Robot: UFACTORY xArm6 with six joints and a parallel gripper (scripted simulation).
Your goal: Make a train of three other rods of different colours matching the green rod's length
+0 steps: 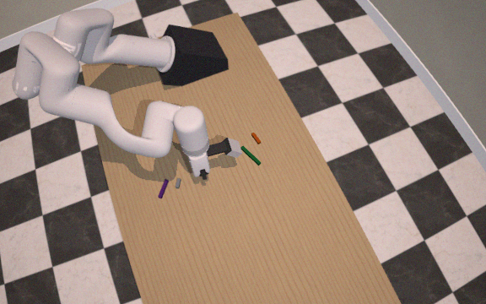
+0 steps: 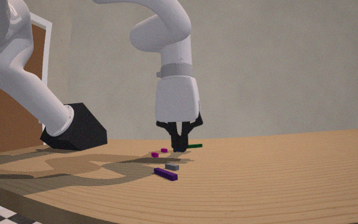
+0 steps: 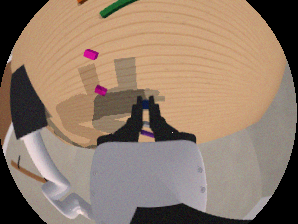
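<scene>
The grey rod lies 10 mm behind my hand, 80 mm to the right of it and 40 mm below it. Also, from my hand: purple rod 10 mm behind, 130 mm to the right, 40 mm below; blue rod 20 mm below; green rod 10 mm ahead, 160 mm to the left, 40 mm below.
</scene>
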